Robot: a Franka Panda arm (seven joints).
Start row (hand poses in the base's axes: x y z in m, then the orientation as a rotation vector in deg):
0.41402 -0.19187 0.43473 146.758 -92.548 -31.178
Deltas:
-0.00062 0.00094 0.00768 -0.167 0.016 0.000
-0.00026 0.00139 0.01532 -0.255 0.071 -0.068
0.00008 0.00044 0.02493 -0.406 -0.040 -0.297
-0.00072 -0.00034 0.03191 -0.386 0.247 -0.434
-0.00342 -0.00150 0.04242 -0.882 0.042 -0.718
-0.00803 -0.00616 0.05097 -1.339 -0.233 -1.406
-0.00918 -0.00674 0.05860 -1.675 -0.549 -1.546
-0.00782 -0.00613 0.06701 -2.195 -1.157 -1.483
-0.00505 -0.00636 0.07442 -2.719 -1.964 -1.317
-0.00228 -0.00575 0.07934 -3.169 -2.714 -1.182
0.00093 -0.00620 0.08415 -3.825 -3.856 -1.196
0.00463 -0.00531 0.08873 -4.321 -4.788 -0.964
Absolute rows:
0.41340 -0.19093 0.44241 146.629 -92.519 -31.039
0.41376 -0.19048 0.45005 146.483 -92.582 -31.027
0.41410 -0.19143 0.45966 146.299 -92.908 -30.770
0.41330 -0.19221 0.46664 146.024 -93.008 -31.141
0.41060 -0.19337 0.47715 145.622 -93.384 -30.451
0.40599 -0.19803 0.48570 145.017 -94.334 -29.745
0.40484 -0.19861 0.49333 144.895 -94.568 -29.063
0.40620 -0.19800 0.50174 144.973 -94.586 -27.845
0.40897 -0.19823 0.50915 145.241 -94.519 -26.376
0.41174 -0.19762 0.51407 145.494 -94.483 -25.046
0.41495 -0.19807 0.51888 145.737 -94.722 -23.059
0.41865 -0.19718 0.52346 146.116 -94.584 -21.454

